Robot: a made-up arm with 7 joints. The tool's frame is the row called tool.
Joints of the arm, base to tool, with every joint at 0 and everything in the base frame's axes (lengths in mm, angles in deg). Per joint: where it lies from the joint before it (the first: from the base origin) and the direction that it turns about. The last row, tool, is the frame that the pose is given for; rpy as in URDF.
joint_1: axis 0 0 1 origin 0 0 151
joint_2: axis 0 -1 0 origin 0 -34 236
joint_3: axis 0 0 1 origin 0 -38 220
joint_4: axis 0 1 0 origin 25 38 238
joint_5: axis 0 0 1 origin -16 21 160
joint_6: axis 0 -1 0 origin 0 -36 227
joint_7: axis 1 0 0 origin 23 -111 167
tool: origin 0 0 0 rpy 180 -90 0
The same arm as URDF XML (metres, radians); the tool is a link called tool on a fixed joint. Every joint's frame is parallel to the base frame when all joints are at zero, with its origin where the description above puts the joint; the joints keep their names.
<robot name="arm">
  <link name="base_link"/>
  <link name="link1"/>
  <link name="link2"/>
  <link name="link3"/>
  <link name="link4"/>
  <link name="link5"/>
  <link name="link6"/>
  <link name="link7"/>
  <link name="tool"/>
  <joint name="joint_1" type="continuous">
    <parent link="base_link"/>
    <child link="link1"/>
    <origin xyz="0.0000 0.0000 0.1510"/>
    <axis xyz="0 0 1"/>
  </joint>
  <joint name="joint_2" type="continuous">
    <parent link="link1"/>
    <child link="link2"/>
    <origin xyz="0.0000 -0.0340 0.2360"/>
    <axis xyz="0 -1 0"/>
  </joint>
  <joint name="joint_3" type="continuous">
    <parent link="link2"/>
    <child link="link3"/>
    <origin xyz="0.0000 -0.0380 0.2200"/>
    <axis xyz="0 0 1"/>
  </joint>
  <joint name="joint_4" type="continuous">
    <parent link="link3"/>
    <child link="link4"/>
    <origin xyz="0.0250 0.0380 0.2380"/>
    <axis xyz="0 1 0"/>
  </joint>
  <joint name="joint_5" type="continuous">
    <parent link="link4"/>
    <child link="link5"/>
    <origin xyz="-0.0160 0.0210 0.1600"/>
    <axis xyz="0 0 1"/>
  </joint>
  <joint name="joint_6" type="continuous">
    <parent link="link5"/>
    <child link="link6"/>
    <origin xyz="0.0000 -0.0360 0.2270"/>
    <axis xyz="0 -1 0"/>
  </joint>
  <joint name="joint_7" type="continuous">
    <parent link="link6"/>
    <child link="link7"/>
    <origin xyz="0.0230 -0.1110 0.1670"/>
    <axis xyz="1 0 0"/>
  </joint>
  <joint name="tool_joint" type="fixed">
    <parent link="link7"/>
    <child link="tool"/>
    <origin xyz="0.0000 0.0000 0.0000" rpy="3.1416 -1.5708 0.0000"/>
  </joint>
</robot>

